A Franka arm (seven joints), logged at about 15 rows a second.
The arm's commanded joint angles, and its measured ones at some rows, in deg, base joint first. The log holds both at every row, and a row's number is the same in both.
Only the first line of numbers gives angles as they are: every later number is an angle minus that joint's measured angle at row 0.
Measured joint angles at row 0:
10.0, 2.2, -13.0, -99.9, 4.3, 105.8, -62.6
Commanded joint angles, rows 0 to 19:
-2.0, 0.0, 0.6, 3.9, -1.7, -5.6, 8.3
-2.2, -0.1, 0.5, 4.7, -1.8, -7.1, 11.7
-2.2, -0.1, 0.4, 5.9, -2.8, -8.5, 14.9
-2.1, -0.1, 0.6, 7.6, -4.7, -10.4, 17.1
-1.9, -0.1, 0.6, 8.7, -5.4, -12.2, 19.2
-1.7, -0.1, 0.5, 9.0, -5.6, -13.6, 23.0
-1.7, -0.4, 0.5, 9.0, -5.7, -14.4, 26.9
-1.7, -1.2, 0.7, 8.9, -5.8, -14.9, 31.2
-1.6, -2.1, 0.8, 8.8, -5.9, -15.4, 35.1
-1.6, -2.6, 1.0, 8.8, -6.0, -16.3, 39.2
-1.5, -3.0, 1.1, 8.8, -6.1, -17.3, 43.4
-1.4, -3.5, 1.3, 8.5, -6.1, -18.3, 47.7
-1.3, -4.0, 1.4, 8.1, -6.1, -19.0, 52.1
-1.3, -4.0, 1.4, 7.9, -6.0, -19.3, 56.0
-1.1, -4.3, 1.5, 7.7, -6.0, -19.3, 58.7
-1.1, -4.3, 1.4, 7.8, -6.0, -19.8, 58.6
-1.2, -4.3, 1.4, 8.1, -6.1, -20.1, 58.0
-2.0, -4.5, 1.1, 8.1, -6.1, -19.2, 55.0
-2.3, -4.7, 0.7, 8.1, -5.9, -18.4, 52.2
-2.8, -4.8, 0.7, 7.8, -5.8, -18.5, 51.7
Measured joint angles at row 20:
-1.7, -3.3, 0.6, 8.8, -5.2, -18.8, 54.0
